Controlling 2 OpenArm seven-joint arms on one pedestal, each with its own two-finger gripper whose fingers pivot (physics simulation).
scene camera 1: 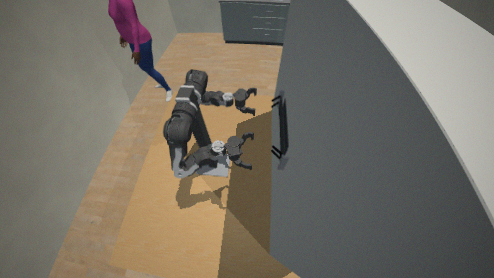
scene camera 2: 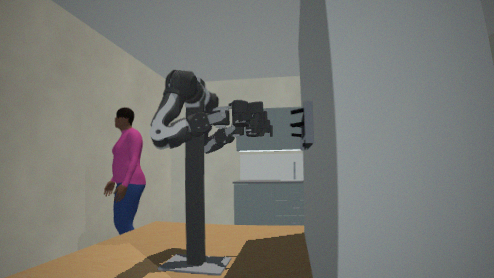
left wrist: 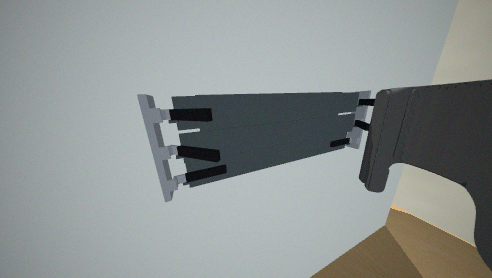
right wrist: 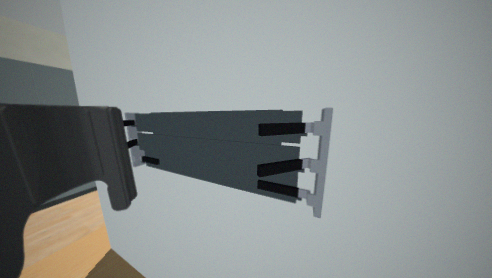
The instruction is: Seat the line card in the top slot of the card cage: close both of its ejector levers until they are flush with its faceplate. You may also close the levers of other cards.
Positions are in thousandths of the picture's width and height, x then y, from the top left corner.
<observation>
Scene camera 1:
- robot pedestal: 404, 469
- grey wall: 774, 401
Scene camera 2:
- my right gripper: 537, 412
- robot pedestal: 394, 538
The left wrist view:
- grey wall: 178, 685
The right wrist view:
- card cage: 655, 462
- grey wall: 816, 656
</observation>
